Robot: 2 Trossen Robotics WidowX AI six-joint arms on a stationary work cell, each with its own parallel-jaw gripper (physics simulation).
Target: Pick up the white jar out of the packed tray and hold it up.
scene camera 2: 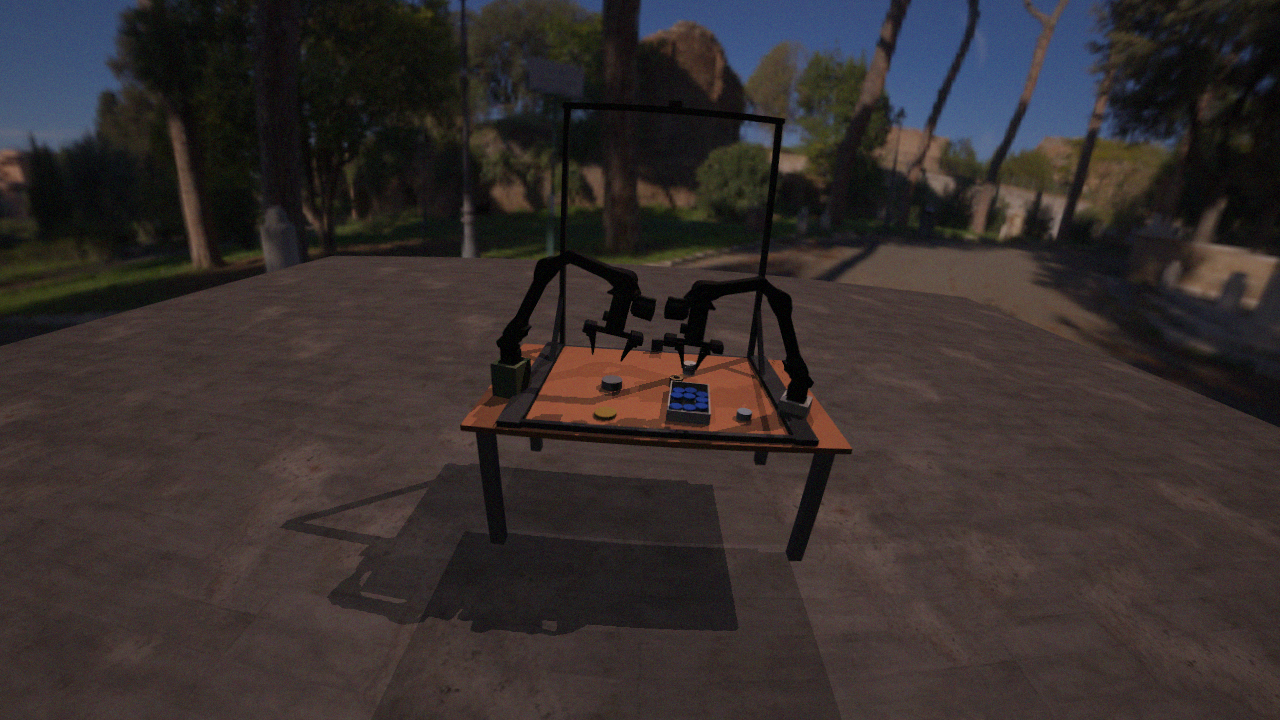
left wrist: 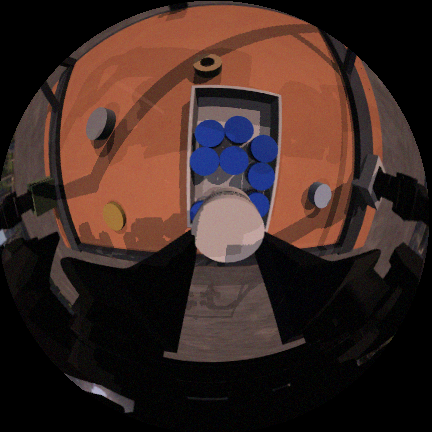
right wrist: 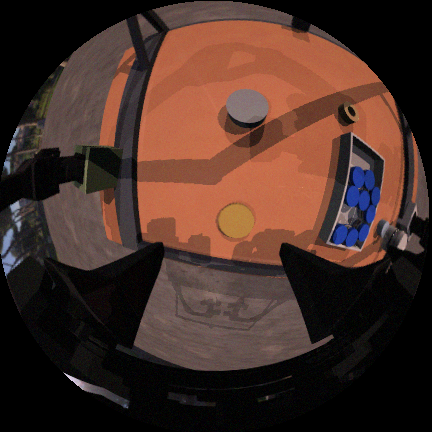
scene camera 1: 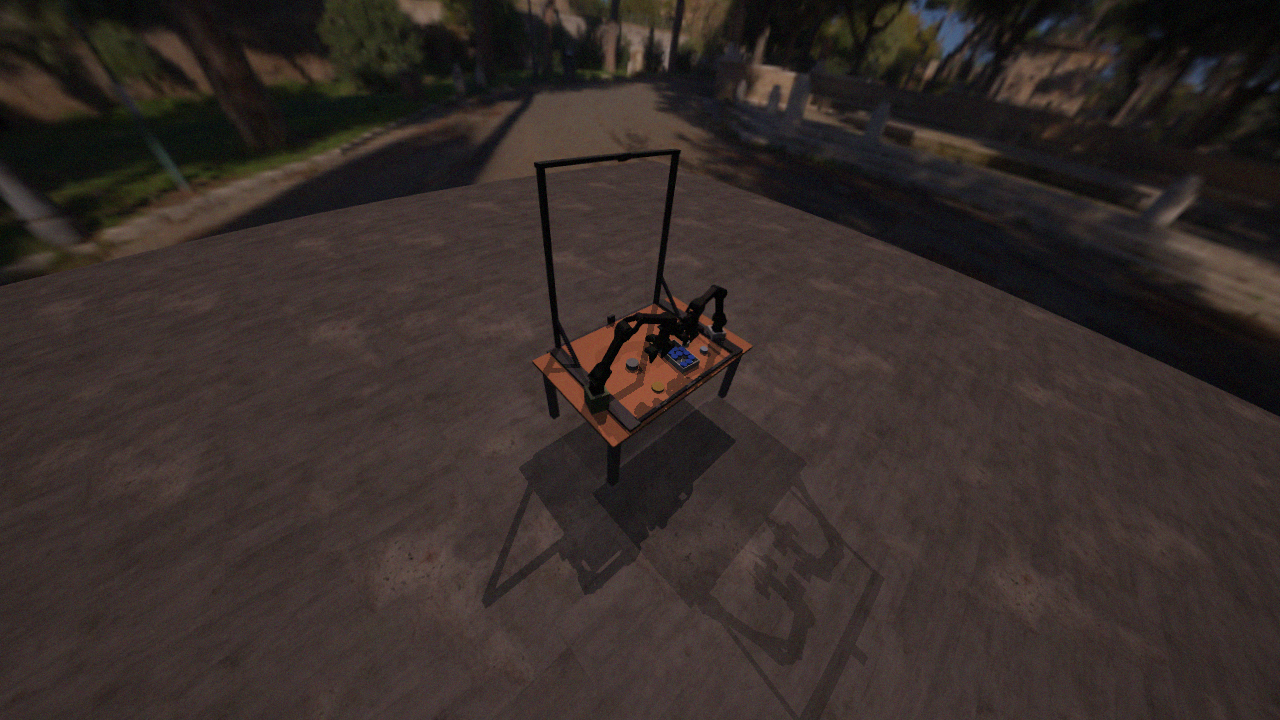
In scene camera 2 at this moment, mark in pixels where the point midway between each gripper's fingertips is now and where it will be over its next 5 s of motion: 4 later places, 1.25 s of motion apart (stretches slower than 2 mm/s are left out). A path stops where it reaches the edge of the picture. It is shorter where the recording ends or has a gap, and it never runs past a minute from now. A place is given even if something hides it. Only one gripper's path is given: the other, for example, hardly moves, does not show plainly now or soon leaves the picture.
My left gripper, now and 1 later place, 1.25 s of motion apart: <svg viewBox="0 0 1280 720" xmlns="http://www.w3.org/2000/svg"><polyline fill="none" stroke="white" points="688,368 691,355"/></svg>
